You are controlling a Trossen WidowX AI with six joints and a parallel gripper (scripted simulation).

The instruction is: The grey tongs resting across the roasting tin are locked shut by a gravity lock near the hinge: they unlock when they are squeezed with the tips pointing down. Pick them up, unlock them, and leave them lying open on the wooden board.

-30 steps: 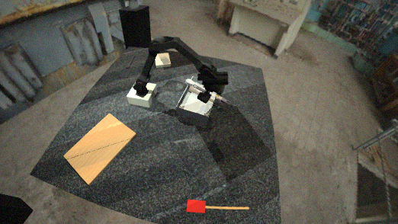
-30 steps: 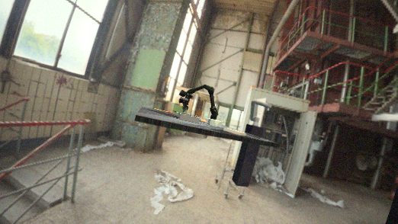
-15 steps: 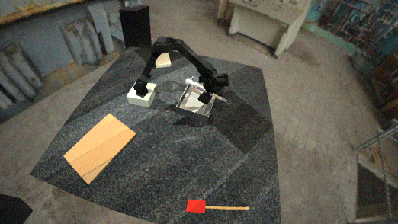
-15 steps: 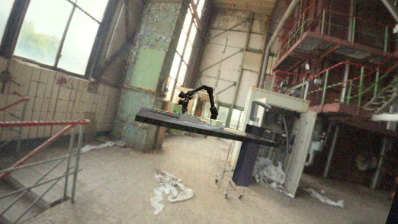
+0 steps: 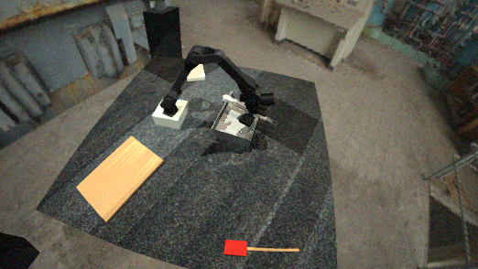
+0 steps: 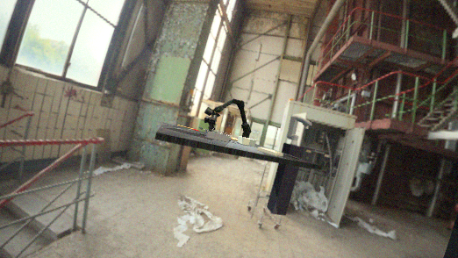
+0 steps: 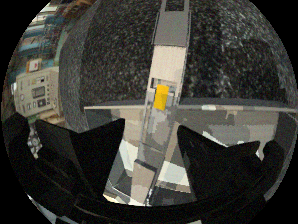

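My gripper tip is now 3 cm short of the yellow lock piece, 2 cm to the left of it and 2 cm below it. From my gripper tip the other things lie so: wooden board: 45 cm behind, 57 cm to the right, 4 cm below; then roasting tin: 7 cm behind, 4 cm to the right, 2 cm below; then cream pad: 50 cm behind, 26 cm to the left, 4 cm below.
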